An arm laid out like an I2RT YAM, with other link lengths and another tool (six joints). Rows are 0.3 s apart.
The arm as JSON. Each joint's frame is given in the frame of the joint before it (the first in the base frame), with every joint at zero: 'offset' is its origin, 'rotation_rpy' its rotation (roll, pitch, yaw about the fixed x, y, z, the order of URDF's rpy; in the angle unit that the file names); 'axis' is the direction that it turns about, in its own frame. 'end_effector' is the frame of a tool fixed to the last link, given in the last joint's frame.
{
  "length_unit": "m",
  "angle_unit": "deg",
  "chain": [
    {
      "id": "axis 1",
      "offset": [
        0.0,
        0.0,
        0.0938
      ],
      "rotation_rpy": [
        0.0,
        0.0,
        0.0
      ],
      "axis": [
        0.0,
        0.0,
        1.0
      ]
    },
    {
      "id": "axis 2",
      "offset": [
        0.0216,
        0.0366,
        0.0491
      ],
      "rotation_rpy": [
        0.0,
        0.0,
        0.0
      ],
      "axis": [
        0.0,
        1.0,
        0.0
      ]
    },
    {
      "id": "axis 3",
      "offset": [
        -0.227,
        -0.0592,
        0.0
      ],
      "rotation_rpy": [
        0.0,
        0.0,
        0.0
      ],
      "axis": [
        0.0,
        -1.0,
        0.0
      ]
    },
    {
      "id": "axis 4",
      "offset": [
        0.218,
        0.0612,
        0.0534
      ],
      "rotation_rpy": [
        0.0,
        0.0,
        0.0
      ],
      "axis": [
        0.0,
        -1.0,
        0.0
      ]
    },
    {
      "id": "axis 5",
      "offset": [
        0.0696,
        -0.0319,
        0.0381
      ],
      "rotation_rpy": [
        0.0,
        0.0,
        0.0
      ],
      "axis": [
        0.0,
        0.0,
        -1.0
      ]
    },
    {
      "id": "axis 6",
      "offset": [
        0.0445,
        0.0,
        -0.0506
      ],
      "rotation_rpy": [
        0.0,
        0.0,
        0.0
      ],
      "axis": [
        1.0,
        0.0,
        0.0
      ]
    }
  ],
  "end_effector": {
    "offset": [
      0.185,
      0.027,
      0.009
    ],
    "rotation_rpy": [
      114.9,
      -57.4,
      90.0
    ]
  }
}
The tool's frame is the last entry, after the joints.
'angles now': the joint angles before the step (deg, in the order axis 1, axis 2, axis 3, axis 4, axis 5, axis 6). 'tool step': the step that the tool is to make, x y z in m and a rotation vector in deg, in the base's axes. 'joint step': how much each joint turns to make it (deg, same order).
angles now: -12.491, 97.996, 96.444, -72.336, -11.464, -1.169
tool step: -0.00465, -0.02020, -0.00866, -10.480, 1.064, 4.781
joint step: 2.558, 0.001, 0.000, 0.394, 9.442, -5.114
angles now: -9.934, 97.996, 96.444, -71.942, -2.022, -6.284
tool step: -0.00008, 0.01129, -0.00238, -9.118, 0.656, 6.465
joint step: 7.759, 0.000, 0.000, 0.372, 9.114, -1.399
